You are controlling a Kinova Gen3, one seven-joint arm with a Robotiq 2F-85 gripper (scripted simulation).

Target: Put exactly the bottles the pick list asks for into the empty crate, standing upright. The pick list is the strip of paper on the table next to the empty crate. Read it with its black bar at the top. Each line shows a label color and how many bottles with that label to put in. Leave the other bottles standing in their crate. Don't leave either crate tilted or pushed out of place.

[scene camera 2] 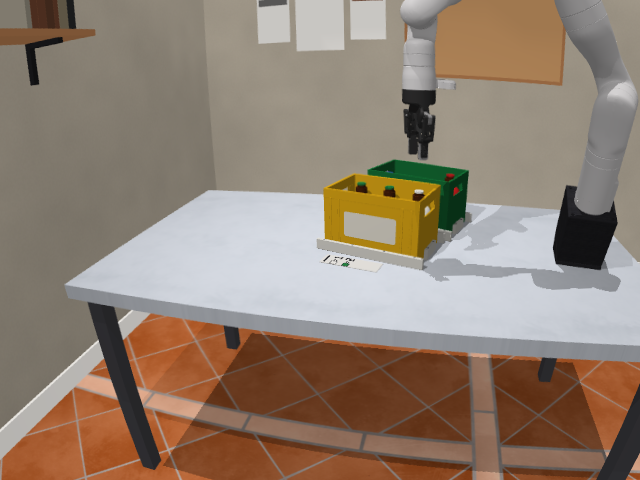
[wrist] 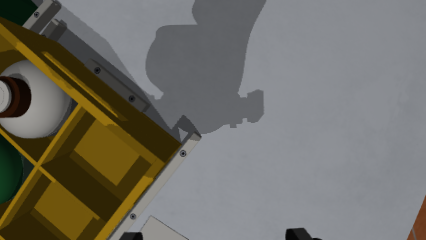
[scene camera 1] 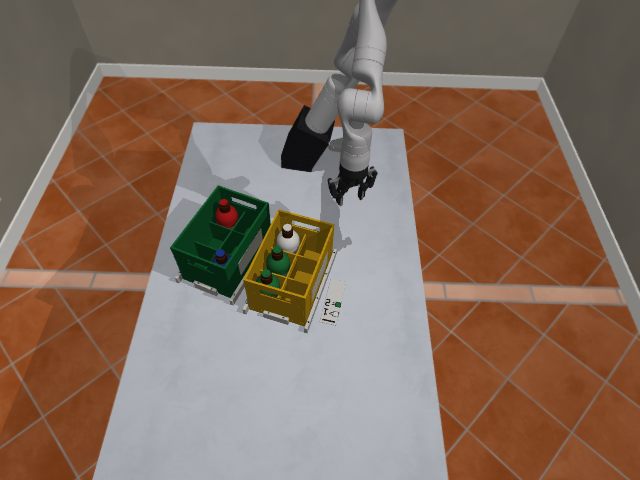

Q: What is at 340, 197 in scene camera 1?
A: My gripper.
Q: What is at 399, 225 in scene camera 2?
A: A yellow crate.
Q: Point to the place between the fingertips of my gripper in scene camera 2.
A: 417, 157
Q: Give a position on a pick list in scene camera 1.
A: At 331, 309
